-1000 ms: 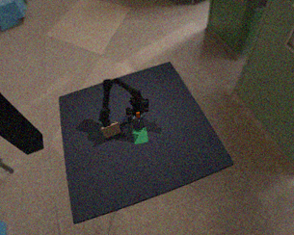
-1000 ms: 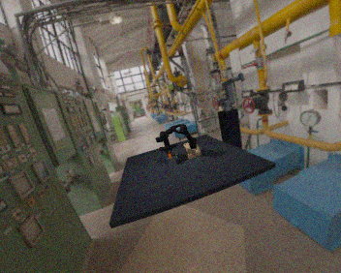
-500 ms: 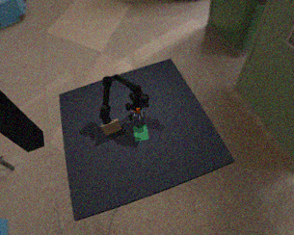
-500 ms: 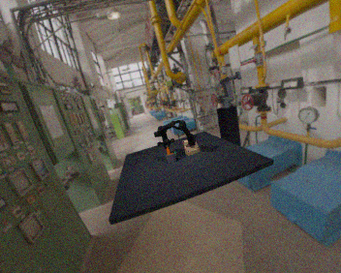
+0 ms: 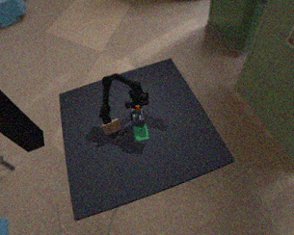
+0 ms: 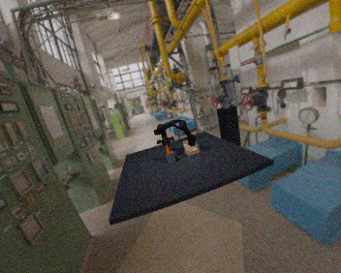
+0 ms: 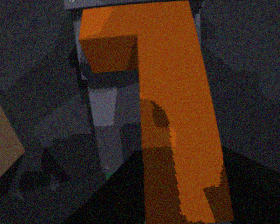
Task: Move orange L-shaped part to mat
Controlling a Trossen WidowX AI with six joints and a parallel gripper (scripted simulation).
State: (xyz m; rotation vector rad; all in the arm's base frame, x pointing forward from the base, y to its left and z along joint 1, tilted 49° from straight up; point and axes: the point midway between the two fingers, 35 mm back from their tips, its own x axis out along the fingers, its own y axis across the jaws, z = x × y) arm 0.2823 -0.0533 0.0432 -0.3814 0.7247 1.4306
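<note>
Now: gripper tip 5 cm past the green mat, 14 cm to the left of it and 16 cm above it. Also, from my gripper tip: orange L-shaped part: 1 cm behind, 3 cm to the left, 3 cm below.
</note>
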